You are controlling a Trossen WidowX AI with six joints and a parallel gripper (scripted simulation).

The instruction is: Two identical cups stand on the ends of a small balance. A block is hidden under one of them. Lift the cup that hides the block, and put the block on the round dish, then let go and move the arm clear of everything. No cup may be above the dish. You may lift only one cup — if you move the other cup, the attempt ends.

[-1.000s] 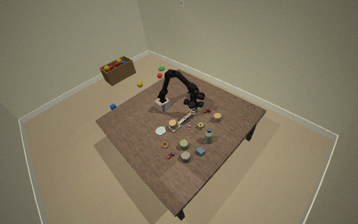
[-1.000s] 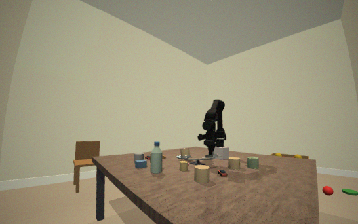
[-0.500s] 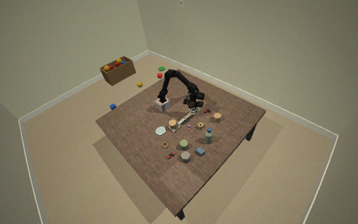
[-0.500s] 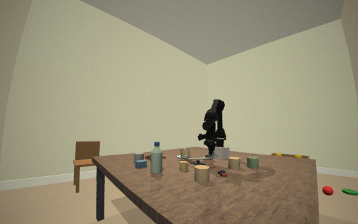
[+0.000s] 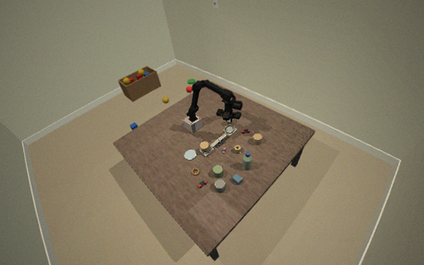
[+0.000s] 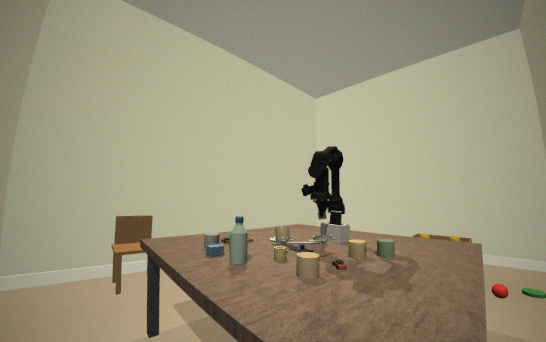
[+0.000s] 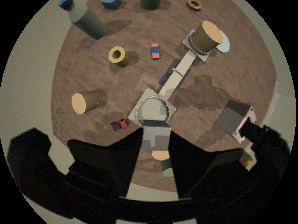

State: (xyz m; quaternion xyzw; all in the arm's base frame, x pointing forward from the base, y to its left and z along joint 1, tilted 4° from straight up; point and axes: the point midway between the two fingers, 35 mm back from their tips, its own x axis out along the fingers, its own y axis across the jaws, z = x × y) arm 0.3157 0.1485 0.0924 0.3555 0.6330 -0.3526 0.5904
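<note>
Now: the pale round dish 7 cm behind my gripper tip, 37 cm to the right of it and 16 cm below it. Also, from my gripper tip: grey-blue block (right at my gripper tip); small balance (12 cm to the right, 14 cm below); tan cup (11 cm behind, 12 cm to the left, 13 cm below).
</note>
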